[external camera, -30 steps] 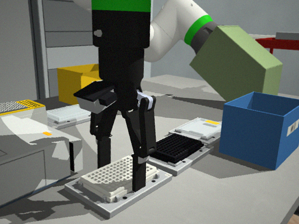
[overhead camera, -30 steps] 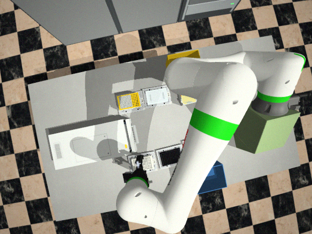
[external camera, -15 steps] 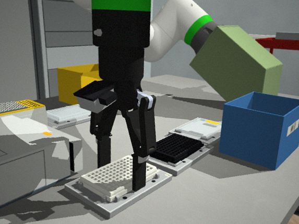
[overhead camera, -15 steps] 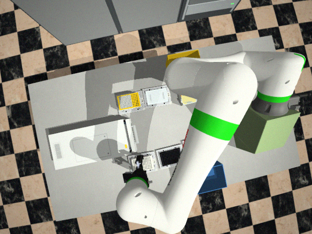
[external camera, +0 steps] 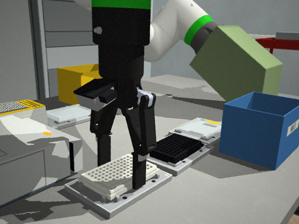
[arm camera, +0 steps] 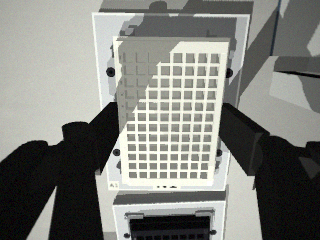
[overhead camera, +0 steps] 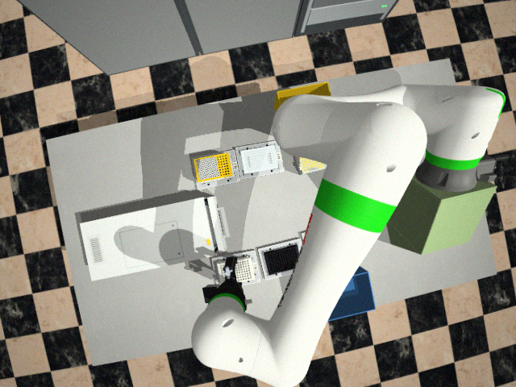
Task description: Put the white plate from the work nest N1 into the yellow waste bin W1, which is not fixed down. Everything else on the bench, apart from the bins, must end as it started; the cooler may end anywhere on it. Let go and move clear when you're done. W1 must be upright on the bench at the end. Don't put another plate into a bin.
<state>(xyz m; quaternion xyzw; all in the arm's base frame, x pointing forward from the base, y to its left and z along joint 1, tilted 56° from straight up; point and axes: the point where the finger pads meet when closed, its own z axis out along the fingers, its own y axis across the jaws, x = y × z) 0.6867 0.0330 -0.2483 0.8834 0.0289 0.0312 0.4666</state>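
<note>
My gripper is now 2 cm above the white plate. Also, from my hand: grey instrument: 22 cm ahead, 18 cm to the right; work nest N1: 4 cm below; black plate: 18 cm behind, 1 cm to the right, 2 cm below.
</note>
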